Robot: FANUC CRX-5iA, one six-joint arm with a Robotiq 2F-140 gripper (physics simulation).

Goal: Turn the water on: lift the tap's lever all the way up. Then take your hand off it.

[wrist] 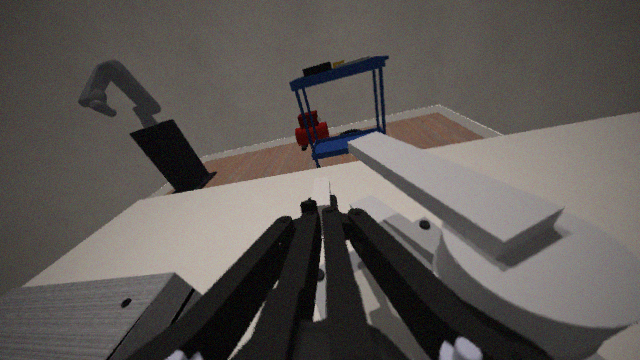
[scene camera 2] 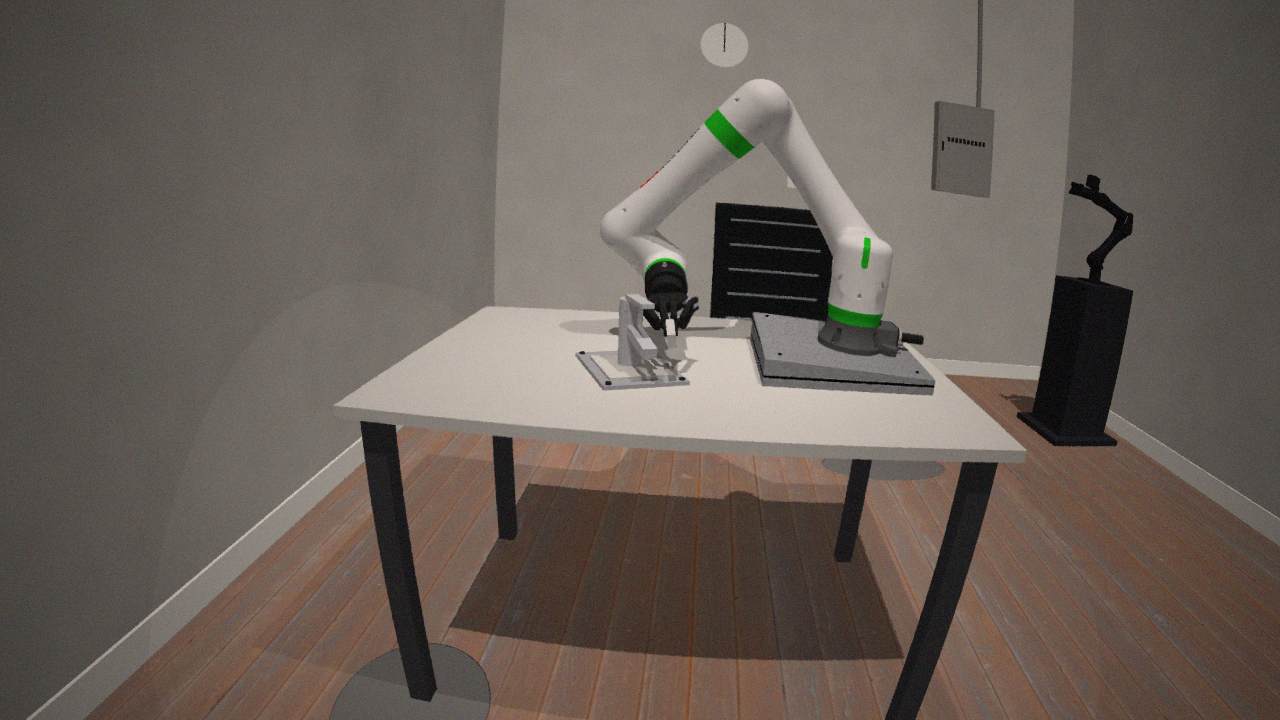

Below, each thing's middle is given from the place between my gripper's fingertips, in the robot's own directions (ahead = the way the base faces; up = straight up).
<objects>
Right now the base plate (scene camera 2: pixel 584 357) is 120 mm to the right of my hand, 90 mm below it and 80 mm ahead of it.
</objects>
